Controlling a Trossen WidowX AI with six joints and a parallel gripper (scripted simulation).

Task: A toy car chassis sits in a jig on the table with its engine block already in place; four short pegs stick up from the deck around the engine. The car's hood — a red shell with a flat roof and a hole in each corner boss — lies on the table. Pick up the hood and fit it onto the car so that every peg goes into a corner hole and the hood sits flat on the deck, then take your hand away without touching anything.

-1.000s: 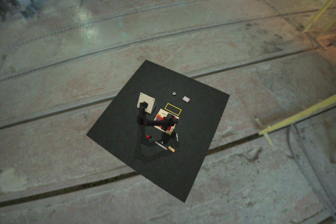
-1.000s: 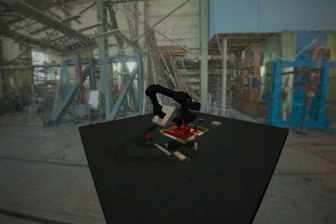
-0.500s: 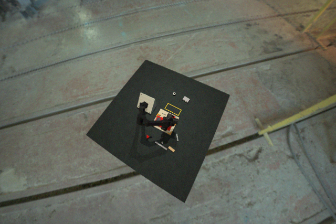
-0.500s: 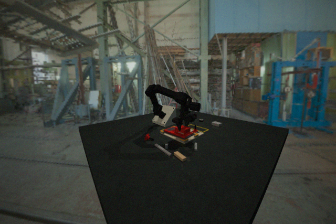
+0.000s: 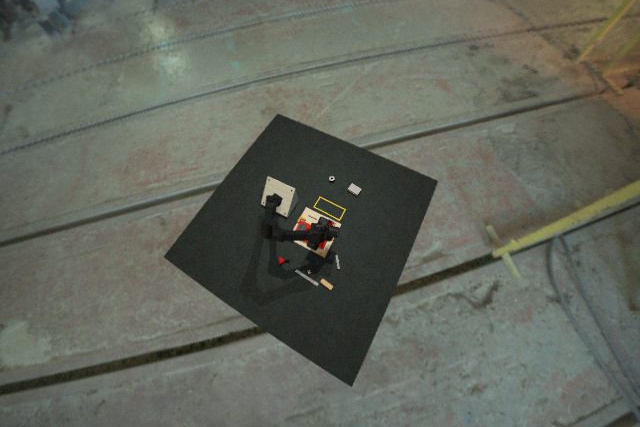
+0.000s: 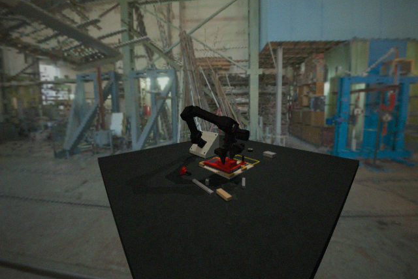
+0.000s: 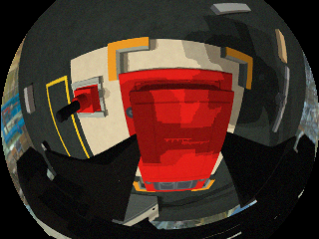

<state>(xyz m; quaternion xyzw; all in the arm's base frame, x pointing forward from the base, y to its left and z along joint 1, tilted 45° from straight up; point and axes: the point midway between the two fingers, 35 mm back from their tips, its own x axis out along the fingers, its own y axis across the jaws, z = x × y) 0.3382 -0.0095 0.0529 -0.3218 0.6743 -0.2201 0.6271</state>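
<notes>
Right now the red hood is 10 mm above my gripper tip. From my gripper tip the other things lie so: grey bar: 80 mm ahead, 230 mm to the right, 30 mm below; then grey engine block: 10 mm below; then beige jig: 30 mm behind, 10 mm to the left, 30 mm below.
</notes>
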